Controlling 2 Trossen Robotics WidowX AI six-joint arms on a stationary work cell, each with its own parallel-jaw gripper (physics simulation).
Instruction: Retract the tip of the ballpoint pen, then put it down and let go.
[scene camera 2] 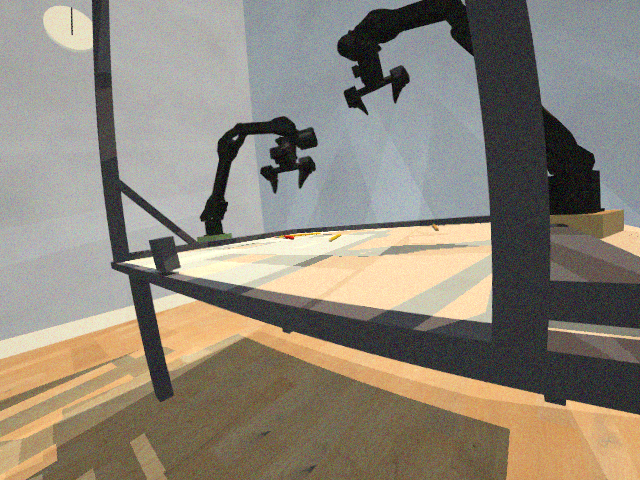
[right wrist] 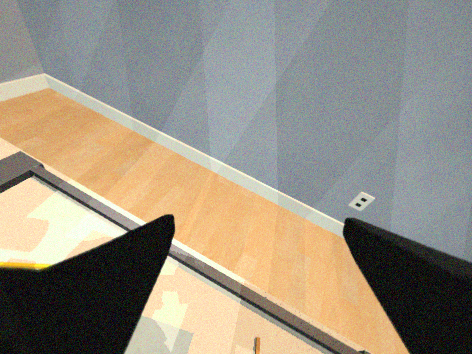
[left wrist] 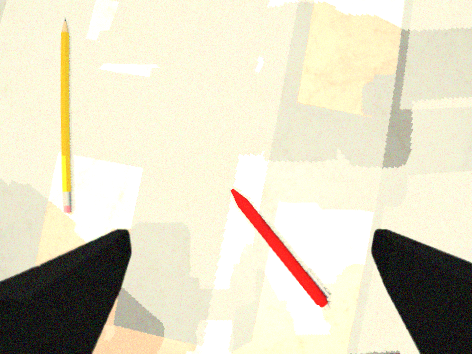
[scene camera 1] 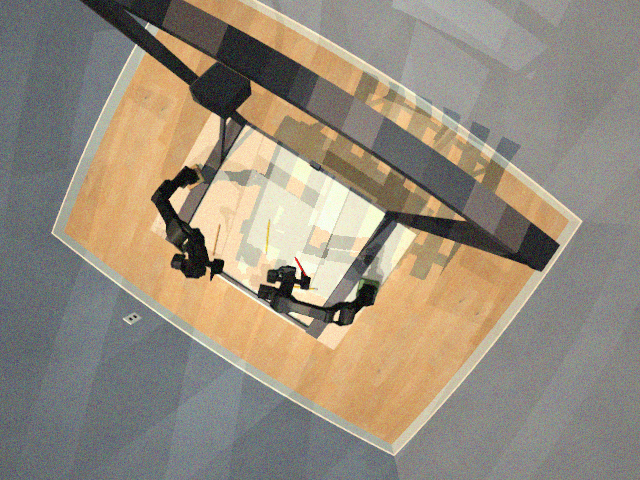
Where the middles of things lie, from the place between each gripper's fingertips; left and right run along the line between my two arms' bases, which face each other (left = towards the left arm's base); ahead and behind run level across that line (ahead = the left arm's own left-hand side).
Scene:
I see the yellow pencil (left wrist: 65, 142) 200 mm behind my right hand, 90 mm to the left of it and 390 mm below it. Also, from my right hand: red ballpoint pen (left wrist: 314, 289) (160 mm behind, 320 mm to the left, 380 mm below).
I see the red ballpoint pen 20 mm ahead of my left hand, 30 mm to the left of it and 160 mm below it. Also, from my left hand: yellow pencil (20 mm behind, 190 mm to the right, 160 mm below).

